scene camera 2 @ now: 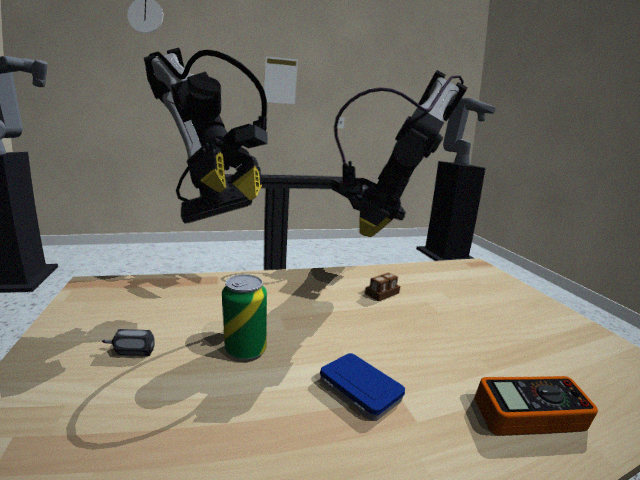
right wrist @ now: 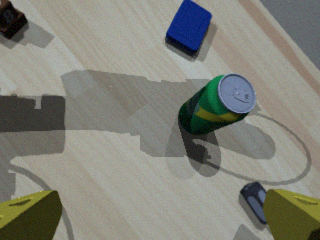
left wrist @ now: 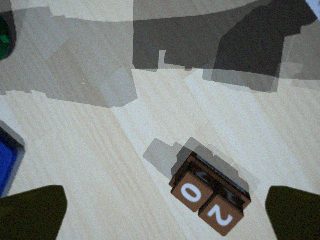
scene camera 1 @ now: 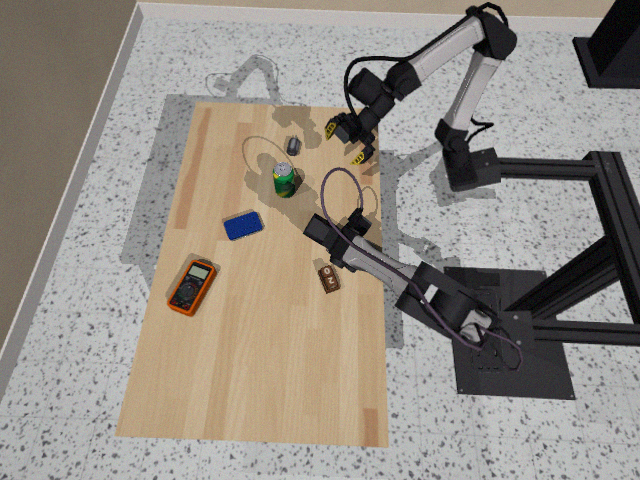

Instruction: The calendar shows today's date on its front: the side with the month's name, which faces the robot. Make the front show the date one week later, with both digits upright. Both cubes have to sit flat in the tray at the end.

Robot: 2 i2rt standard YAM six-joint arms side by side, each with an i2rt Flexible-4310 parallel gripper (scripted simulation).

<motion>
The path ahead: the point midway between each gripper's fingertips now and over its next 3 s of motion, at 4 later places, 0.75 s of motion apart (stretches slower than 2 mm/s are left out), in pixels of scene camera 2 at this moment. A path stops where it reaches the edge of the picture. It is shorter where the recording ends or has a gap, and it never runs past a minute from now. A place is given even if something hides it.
My left gripper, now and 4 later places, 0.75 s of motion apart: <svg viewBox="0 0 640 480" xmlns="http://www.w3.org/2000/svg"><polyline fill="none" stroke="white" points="365,235 360,219 373,245 388,274 387,284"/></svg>
My right gripper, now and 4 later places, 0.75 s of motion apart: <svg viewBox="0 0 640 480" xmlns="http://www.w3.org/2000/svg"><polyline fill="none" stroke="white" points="239,194 253,151 254,146 257,165 260,166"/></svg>
</motion>
